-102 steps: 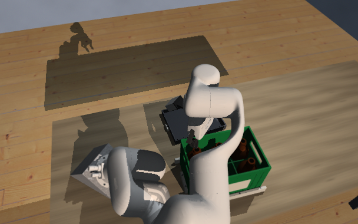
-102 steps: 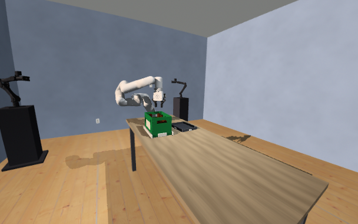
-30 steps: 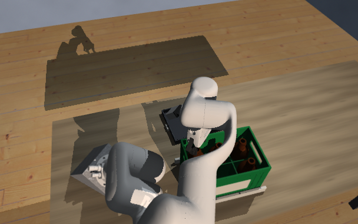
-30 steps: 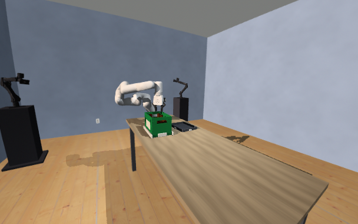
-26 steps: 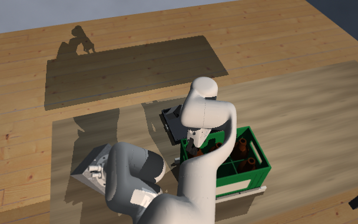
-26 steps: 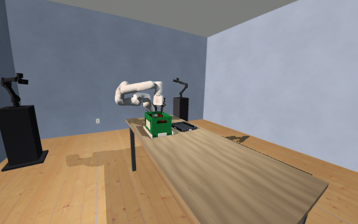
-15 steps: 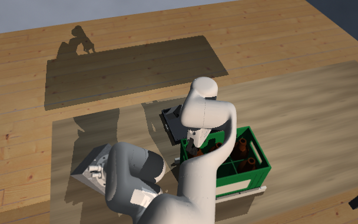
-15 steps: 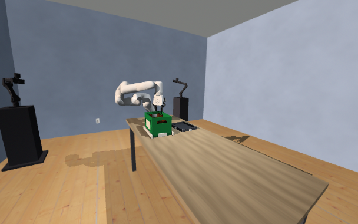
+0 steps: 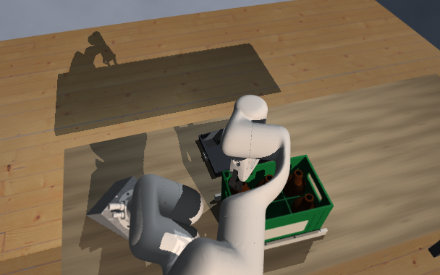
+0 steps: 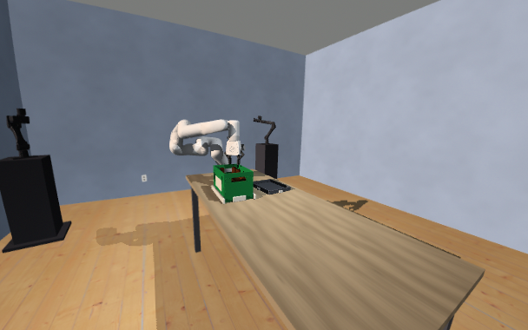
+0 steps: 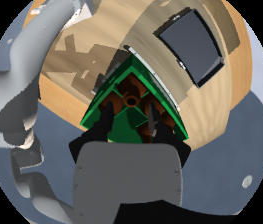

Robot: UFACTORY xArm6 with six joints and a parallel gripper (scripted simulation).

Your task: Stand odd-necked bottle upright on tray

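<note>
The green crate lies 8 cm ahead of my hand, 6 cm to the right of it and 11 cm below it. From my hand the other things lie so: dark tray (11 cm ahead, 24 cm to the left, 18 cm below).
</note>
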